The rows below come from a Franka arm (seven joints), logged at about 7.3 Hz.
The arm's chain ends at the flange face. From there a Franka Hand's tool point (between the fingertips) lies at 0.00 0.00 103.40 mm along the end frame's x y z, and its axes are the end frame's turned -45 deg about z.
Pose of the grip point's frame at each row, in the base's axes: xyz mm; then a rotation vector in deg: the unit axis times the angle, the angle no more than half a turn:
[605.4 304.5 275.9 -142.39 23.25 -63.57]
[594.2 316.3 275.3 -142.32 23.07 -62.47]
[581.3 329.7 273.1 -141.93 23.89 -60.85]
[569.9 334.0 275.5 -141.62 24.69 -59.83]
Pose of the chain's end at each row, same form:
[527.1 280.8 339.2 -114.36 70.83 -43.65]
[516.8 291.5 339.2 -114.53 70.76 -42.53]
[504.9 303.7 337.7 -114.16 71.48 -40.85]
[494.1 307.4 340.6 -113.76 72.17 -39.78]

